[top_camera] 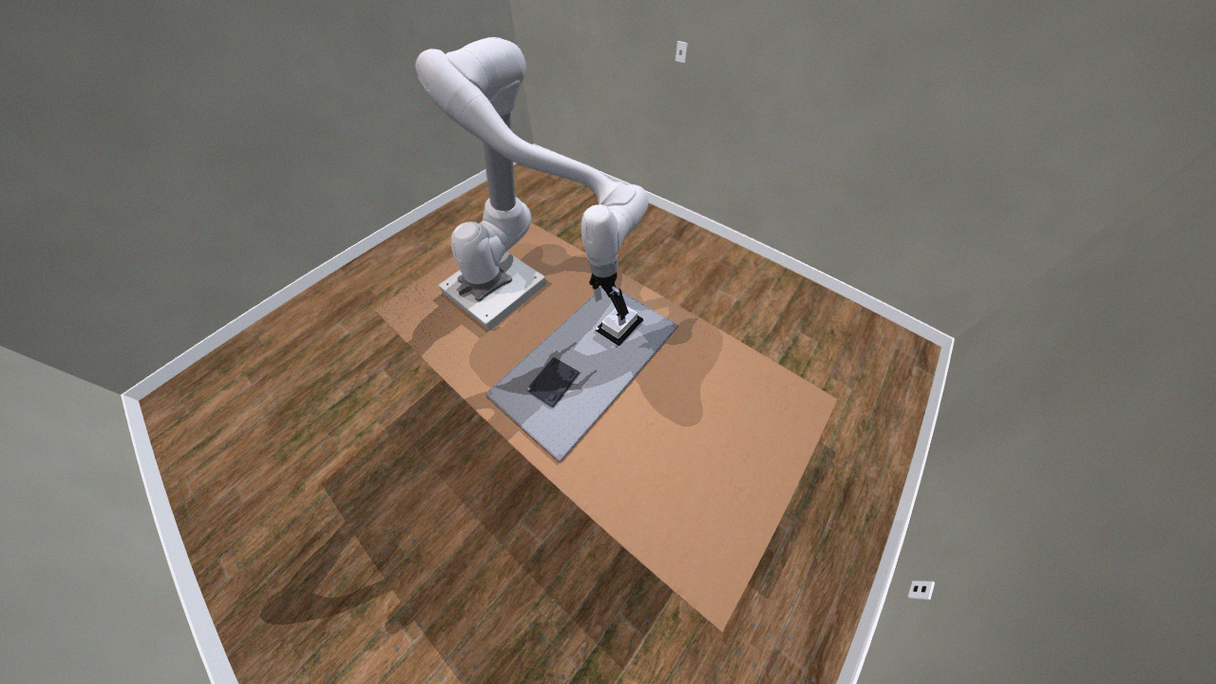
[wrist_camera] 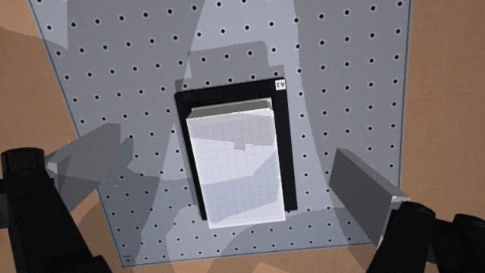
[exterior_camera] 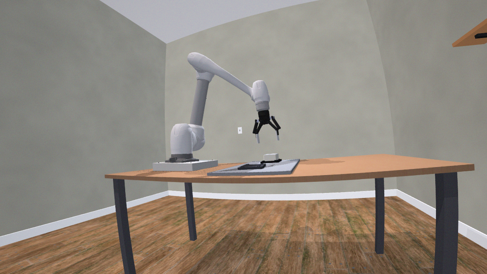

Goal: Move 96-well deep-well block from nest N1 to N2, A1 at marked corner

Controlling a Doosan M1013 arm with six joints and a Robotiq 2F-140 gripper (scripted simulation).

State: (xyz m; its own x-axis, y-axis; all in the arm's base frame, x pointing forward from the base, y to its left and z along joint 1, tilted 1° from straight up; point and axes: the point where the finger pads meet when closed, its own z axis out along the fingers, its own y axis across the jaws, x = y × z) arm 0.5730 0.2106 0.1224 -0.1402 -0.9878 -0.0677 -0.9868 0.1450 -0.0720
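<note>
Now: the white 96-well deep-well block 11 cm below my hand and 6 cm to the left of it. Round my hand: white A1 label (14 cm below, 5 cm behind, 3 cm to the right).
</note>
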